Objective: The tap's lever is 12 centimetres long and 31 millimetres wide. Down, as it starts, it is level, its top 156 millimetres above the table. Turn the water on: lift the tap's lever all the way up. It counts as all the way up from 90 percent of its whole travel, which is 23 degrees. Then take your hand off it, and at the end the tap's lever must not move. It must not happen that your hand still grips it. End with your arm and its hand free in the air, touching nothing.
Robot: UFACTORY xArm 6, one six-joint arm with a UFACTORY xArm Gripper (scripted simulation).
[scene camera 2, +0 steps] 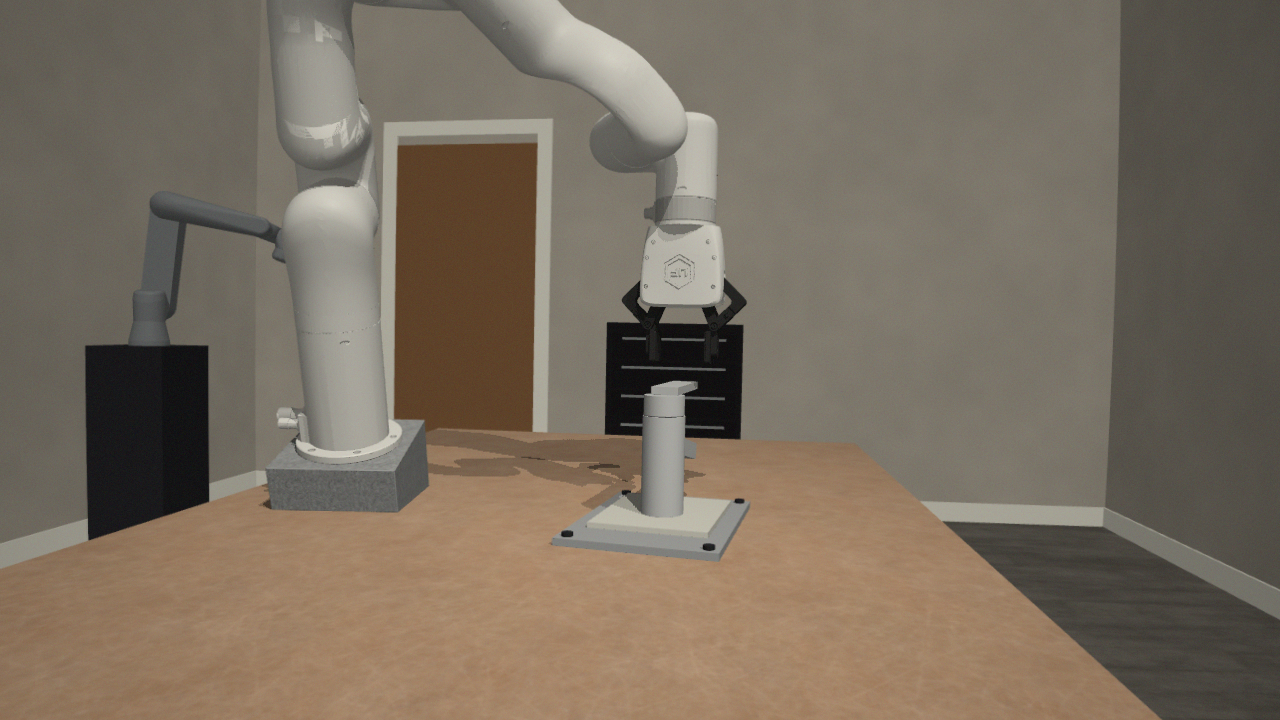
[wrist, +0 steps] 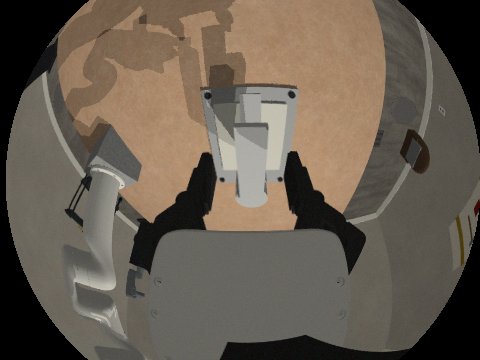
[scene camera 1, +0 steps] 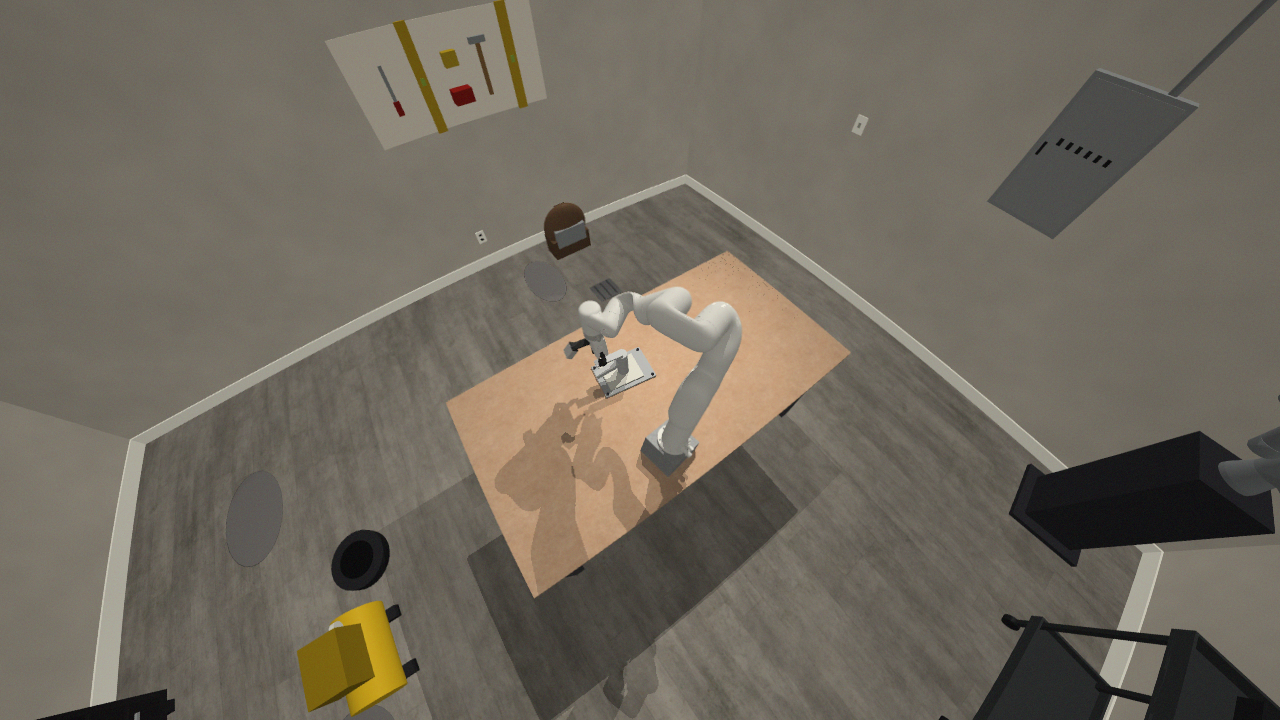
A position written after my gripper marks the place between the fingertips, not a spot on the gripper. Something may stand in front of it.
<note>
In view: my gripper (scene camera 2: 681,362) and a tap lever (wrist: 251,139).
My gripper is seen too in the wrist view (wrist: 249,164).
</note>
